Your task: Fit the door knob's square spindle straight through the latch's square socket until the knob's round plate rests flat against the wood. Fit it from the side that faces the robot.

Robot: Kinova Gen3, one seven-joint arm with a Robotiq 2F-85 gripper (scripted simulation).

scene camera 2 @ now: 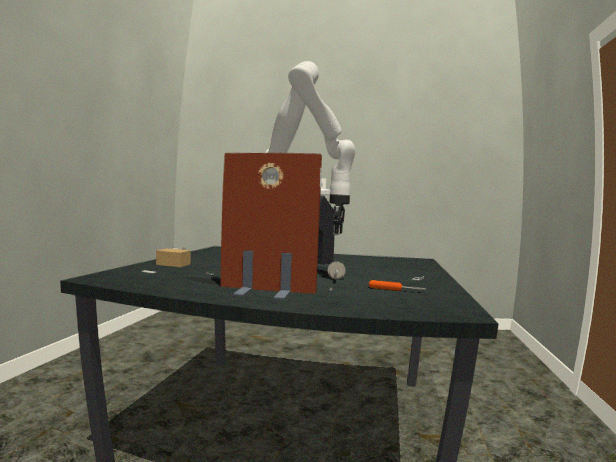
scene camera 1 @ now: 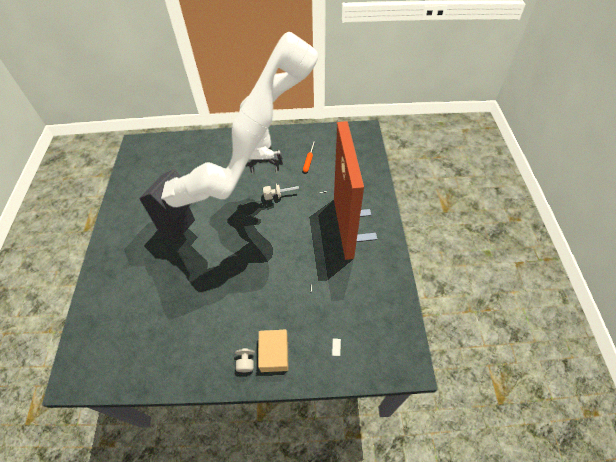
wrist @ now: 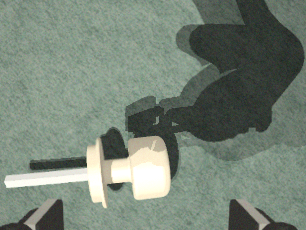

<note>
I see a tan block point(scene camera 1: 273, 345) and a red-brown door panel point(scene camera 2: 269, 220).
The wrist view misses the tan block: it is out of frame.
</note>
